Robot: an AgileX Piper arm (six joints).
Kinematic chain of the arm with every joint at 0, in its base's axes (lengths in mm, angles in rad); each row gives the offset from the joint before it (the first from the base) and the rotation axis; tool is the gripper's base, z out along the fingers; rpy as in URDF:
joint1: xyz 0 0 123 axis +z
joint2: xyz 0 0 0 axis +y
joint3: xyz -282.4 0 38.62 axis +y
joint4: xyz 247.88 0 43.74 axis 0.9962 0 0.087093
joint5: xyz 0 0 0 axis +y
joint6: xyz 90.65 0 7.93 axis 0.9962 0 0.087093
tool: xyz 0 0 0 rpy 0 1.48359 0
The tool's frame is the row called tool.
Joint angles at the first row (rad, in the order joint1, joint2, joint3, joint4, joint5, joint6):
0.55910 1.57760 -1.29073 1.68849 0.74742 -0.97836
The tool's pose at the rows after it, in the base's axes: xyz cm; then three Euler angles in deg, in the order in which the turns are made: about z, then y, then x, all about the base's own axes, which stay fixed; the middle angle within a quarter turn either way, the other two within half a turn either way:
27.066, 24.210, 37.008, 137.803, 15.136, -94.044
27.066, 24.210, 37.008, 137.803, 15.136, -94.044
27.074, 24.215, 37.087, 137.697, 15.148, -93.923
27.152, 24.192, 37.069, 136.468, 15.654, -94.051
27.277, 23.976, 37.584, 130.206, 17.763, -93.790
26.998, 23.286, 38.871, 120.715, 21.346, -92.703
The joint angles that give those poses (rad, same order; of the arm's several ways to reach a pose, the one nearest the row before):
0.55910 1.57987 -1.29069 1.68852 0.75120 -0.97832
0.55910 1.57987 -1.29069 1.68852 0.75120 -0.97832
0.55911 1.57989 -1.29314 1.68893 0.75119 -0.97827
0.55909 1.57990 -1.29315 1.68893 0.74211 -1.00031
0.55908 1.57013 -1.30055 1.68894 0.70530 -1.09701
0.55911 1.53354 -1.30349 1.68895 0.64325 -1.23179

